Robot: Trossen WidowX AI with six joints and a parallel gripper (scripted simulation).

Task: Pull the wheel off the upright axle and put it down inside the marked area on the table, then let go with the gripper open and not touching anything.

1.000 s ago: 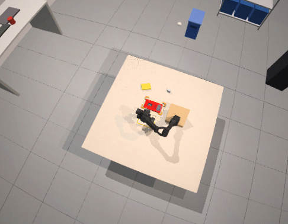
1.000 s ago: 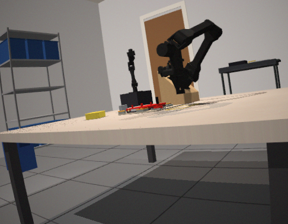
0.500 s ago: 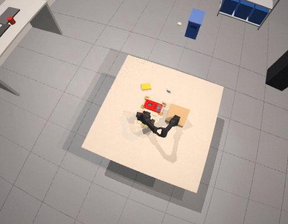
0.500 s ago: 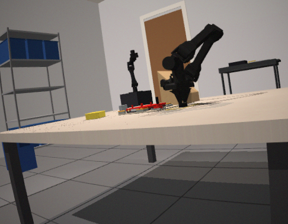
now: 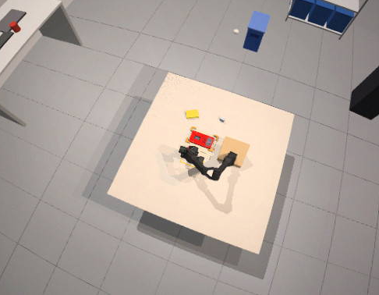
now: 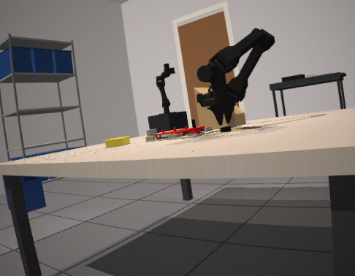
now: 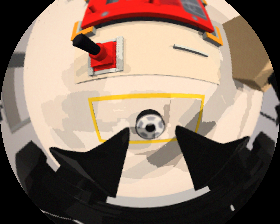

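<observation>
The wheel lies 2 cm below my gripper tip. Also, from my gripper tip: yellow block (40 cm to the right, 18 cm ahead, 1 cm below); then grey cube (47 cm to the right, 8 cm behind, 1 cm below).
</observation>
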